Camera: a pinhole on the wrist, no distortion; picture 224 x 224 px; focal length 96.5 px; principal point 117.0 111.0 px. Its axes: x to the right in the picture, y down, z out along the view. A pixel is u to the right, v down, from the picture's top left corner.
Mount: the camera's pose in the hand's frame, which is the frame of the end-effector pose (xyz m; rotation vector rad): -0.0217 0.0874 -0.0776 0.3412 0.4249 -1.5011
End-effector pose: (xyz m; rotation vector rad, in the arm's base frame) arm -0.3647 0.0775 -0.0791 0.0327 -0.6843 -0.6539
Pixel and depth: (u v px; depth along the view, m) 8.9 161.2 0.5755
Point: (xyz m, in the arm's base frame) -0.4007 0.3562 0.7505
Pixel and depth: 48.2 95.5 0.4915
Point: -0.6342 0.3456 0.3237
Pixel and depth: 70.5 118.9 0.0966
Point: -0.3414 0.1546 -0.0419
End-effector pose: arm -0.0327 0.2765 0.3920 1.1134 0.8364 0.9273
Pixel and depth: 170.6 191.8 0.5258
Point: 0.4229 0.5441 0.0209
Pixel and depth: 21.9 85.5 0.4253
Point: 0.3272 0.0345 0.7641
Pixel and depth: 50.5 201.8 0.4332
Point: 0.4791 0.5245 0.6166
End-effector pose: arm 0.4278 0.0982 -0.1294 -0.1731 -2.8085 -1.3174
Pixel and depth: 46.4 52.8 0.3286
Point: 0.6521 0.4230 -0.2554
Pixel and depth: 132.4 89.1 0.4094
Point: 0.5006 0.1814 -0.4279
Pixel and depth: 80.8 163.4 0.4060
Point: 0.2200 0.4060 -0.2999
